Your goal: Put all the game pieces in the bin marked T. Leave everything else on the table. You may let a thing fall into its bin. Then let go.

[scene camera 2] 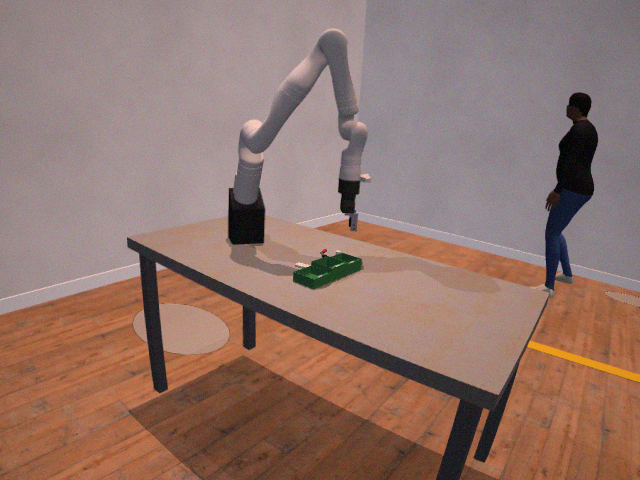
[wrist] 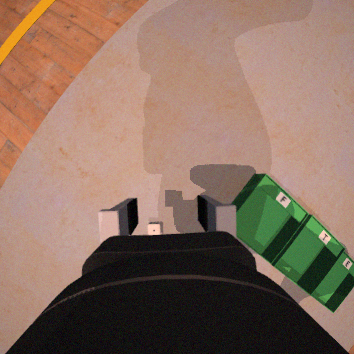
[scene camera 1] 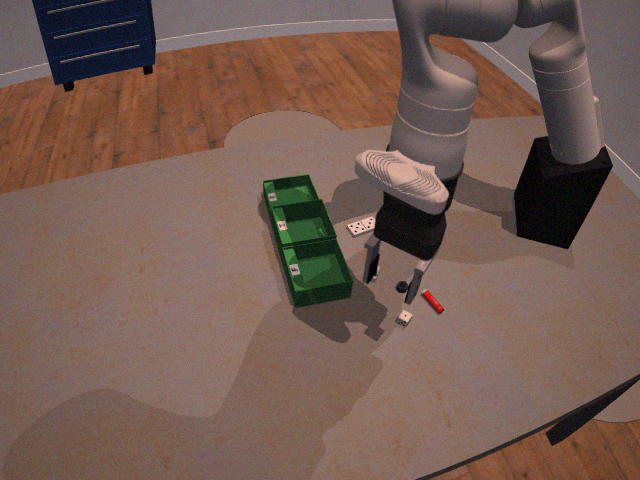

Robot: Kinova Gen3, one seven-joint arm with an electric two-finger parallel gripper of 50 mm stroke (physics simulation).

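Places are measured from the arm's base along level axes (x ahead, y left, z up), in centimetres.
Pixels of known places: gripper, fingertip midpoint: (scene camera 2: 352, 228) (wrist: 167, 209) (scene camera 1: 389, 287); arm's base, origin of the base link: (scene camera 2: 245, 196) (scene camera 1: 575, 149).
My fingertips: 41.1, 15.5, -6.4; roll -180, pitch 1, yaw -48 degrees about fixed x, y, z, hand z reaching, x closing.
Observation:
Ahead of a thing's pixels: the offset from my fingertips to its top centre, as dx, dy, dz. "*": to the spot under its first point.
The T bin {+6.0, -19.8, -6.4} (scene camera 1: 310, 207) (wrist: 302, 242) is the middle of three joined green bins. A white domino {-4.6, -20.5, -10.4} (scene camera 1: 356, 227) (scene camera 2: 301, 265) with black dots lies beside it. A white die {-4.5, -1.2, -9.5} (scene camera 1: 404, 318) (wrist: 155, 229) sits near the red cylinder; in the wrist view its lower part is hidden by the gripper body. A small white piece {-2.8, -10.5, -9.9} (scene camera 1: 376, 273) is mostly hidden behind a finger in scene camera 1. My gripper (scene camera 1: 388, 291) (scene camera 2: 353, 228) (wrist: 167, 209) is open and empty, pointing down above the table. In the wrist view the die shows between the fingers, below them and nearer the left one.
A black nut-like part {-6.4, -7.0, -10.2} (scene camera 1: 402, 286) and a red cylinder {-10.0, -3.2, -10.0} (scene camera 1: 433, 301) (scene camera 2: 324, 251) lie on the table near the die. The F bin (scene camera 1: 320, 273) (wrist: 260, 215) and E bin {* +5.3, -30.8, -10.4} (scene camera 1: 292, 193) (wrist: 336, 290) adjoin the T bin. A person (scene camera 2: 576, 160) stands beyond the table.

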